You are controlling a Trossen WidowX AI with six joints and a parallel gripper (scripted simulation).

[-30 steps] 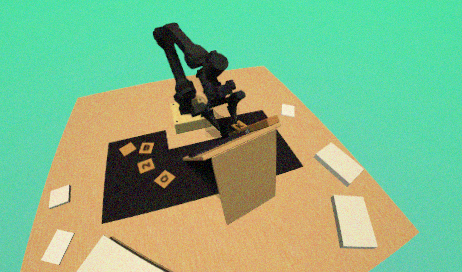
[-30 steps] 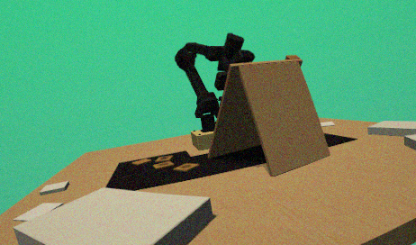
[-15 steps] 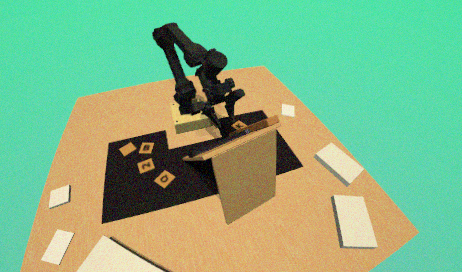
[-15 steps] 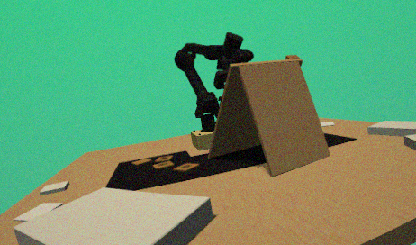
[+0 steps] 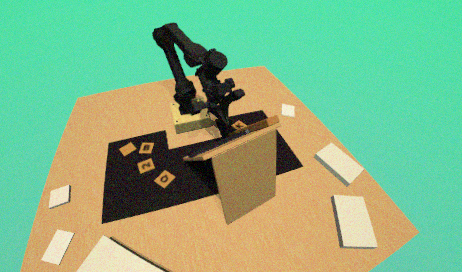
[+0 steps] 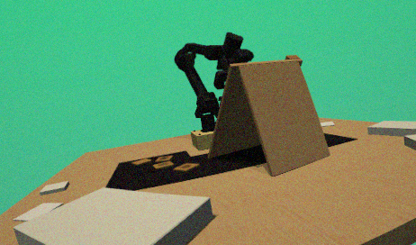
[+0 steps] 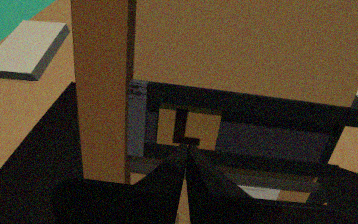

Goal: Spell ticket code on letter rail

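The white ticket is 10 mm behind my gripper tip, 80 mm to the right of it and 100 mm below it. From my gripper tip the other things lie so: black mat: 100 mm behind, 100 mm to the right, 190 mm below.
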